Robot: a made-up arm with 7 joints. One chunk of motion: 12 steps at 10 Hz.
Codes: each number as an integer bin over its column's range. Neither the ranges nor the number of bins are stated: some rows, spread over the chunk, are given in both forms.
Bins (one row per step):
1: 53 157 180 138 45 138 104
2: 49 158 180 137 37 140 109
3: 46 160 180 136 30 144 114
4: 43 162 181 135 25 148 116
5: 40 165 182 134 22 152 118
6: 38 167 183 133 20 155 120
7: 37 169 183 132 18 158 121
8: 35 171 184 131 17 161 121
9: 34 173 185 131 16 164 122
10: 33 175 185 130 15 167 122
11: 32 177 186 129 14 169 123
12: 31 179 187 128 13 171 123
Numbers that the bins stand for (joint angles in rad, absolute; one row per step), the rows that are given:
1: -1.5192 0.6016 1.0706 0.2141 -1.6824 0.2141 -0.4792
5: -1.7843 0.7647 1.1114 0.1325 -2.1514 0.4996 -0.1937
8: -1.8863 0.8871 1.1522 0.0714 -2.2533 0.6831 -0.1325
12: -1.9678 1.0502 1.2133 0.0102 -2.3349 0.8871 -0.0918
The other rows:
2: -1.6008 0.6220 1.0706 0.1937 -1.8455 0.2549 -0.3773
3: -1.6620 0.6627 1.0706 0.1733 -1.9882 0.3365 -0.2753
4: -1.7231 0.7035 1.0910 0.1529 -2.0902 0.4180 -0.2345
6: -1.8251 0.8055 1.1318 0.1122 -2.1922 0.5608 -0.1529
7: -1.8455 0.8463 1.1318 0.0918 -2.2329 0.6220 -0.1325
9: -1.9067 0.9278 1.1725 0.0714 -2.2737 0.7443 -0.1122
10: -1.9271 0.9686 1.1725 0.0510 -2.2941 0.8055 -0.1122
11: -1.9475 1.0094 1.1929 0.0306 -2.3145 0.8463 -0.0918

